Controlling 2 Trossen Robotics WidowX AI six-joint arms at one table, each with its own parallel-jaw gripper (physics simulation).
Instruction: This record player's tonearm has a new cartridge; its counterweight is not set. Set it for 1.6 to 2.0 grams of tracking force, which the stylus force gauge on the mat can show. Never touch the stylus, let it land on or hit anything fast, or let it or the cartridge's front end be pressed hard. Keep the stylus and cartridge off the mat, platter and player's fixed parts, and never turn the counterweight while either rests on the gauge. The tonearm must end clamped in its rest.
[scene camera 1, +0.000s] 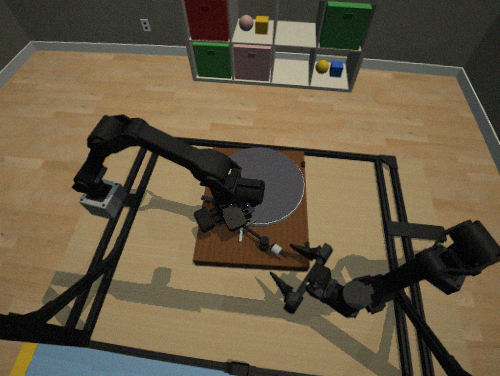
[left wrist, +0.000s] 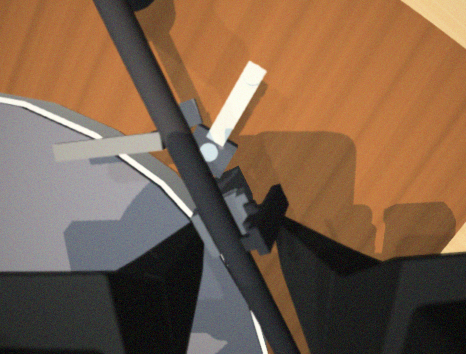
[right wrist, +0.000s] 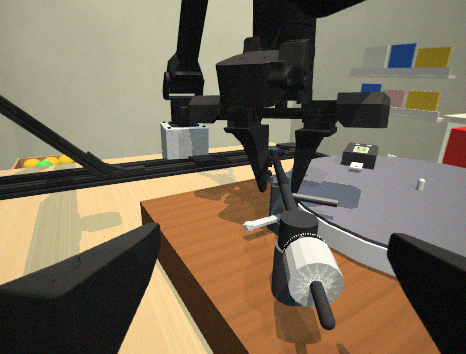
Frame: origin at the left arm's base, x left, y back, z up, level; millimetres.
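Seen in the pictures: left gripper, fingertip midpoint: (left wrist: 239, 228) (right wrist: 278, 193); right gripper, fingertip midpoint: (scene camera 1: 280, 258) (right wrist: 273, 238); left arm's base at its link origin: (scene camera 1: 99, 192) (right wrist: 183, 124); right arm's base at its link origin: (scene camera 1: 449, 265).
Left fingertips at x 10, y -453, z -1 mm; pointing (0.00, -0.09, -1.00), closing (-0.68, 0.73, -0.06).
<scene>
Offsets run from my left fingertips to a thing's top centre. "spot": to the spot under its first point.
The dark tonearm (scene camera 1: 254, 233) (left wrist: 155, 95) (right wrist: 284, 177) runs diagonally beside the platter {dy -41, dx +156, dz +1 mm} (scene camera 1: 282, 185) (left wrist: 40, 200) (right wrist: 370, 220). The white counterweight {dy -143, dx -63, dz +37 mm} (scene camera 1: 276, 249) (right wrist: 311, 265) sits at its rear, with the dark rod end sticking out. My left gripper (left wrist: 239, 228) (right wrist: 278, 193) is partly open above the tonearm, its fingers on either side of the tube. The black rest clamp {dy -6, dx -17, dz +44 mm} (left wrist: 270, 217) shows beside the tube; whether it holds the tube is unclear. My right gripper (scene camera 1: 282, 260) (right wrist: 273, 238) is wide open behind the counterweight. The stylus gauge {dy +60, dx +165, dz +21 mm} (right wrist: 360, 155) has a lit display, too small to read. Cartridge and stylus are hidden.
A white lever {dy -35, dx -36, dz -9 mm} (scene camera 1: 240, 235) (left wrist: 237, 102) (right wrist: 261, 223) sticks out beside the tonearm base. A grey bar {dy -57, dx +2, dz +19 mm} (left wrist: 107, 146) (right wrist: 317, 200) reaches over the platter's edge. The wooden plinth {spot: dy +26, dx -98, dz -25 mm} (scene camera 1: 215, 252) (left wrist: 325, 60) (right wrist: 200, 240) lies beneath. A black frame (scene camera 1: 390, 200) surrounds the work area.
</scene>
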